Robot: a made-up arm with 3 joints.
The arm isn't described. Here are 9 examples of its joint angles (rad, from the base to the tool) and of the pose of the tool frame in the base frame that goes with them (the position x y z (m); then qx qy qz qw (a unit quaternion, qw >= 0)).
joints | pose
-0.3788 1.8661 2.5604 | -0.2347 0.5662 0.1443 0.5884 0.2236 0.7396 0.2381
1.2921 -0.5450 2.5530 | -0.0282 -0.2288 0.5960 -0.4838 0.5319 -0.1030 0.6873
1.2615 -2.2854 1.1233 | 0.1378 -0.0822 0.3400 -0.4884 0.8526 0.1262 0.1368
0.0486 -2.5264 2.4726 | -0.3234 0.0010 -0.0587 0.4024 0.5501 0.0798 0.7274
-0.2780 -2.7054 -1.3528 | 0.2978 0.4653 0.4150 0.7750 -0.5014 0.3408 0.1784
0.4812 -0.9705 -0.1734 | 0.2400 0.3634 0.3147 0.5582 -0.4025 0.6243 0.3698
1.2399 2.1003 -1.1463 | 0.2612 0.4552 0.4647 -0.7067 0.2300 0.6030 0.2899
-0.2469 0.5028 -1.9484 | -0.2832 -0.2699 0.6689 -0.4402 -0.0770 -0.1384 0.8838
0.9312 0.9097 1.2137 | -0.3372 0.4439 0.2542 -0.5299 -0.2426 -0.8101 0.0646
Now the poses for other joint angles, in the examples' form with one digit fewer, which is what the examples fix.
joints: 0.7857 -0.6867 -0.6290
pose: 0.203 0.305 0.041 0.533 -0.122 0.606 0.577
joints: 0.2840 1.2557 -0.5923
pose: 0.302 0.015 0.461 -0.375 0.251 0.555 0.699
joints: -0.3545 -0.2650 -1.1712
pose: 0.167 -0.278 0.401 -0.066 -0.326 0.314 0.889
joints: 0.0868 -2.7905 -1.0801
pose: 0.251 0.484 0.431 0.848 -0.485 0.203 0.070
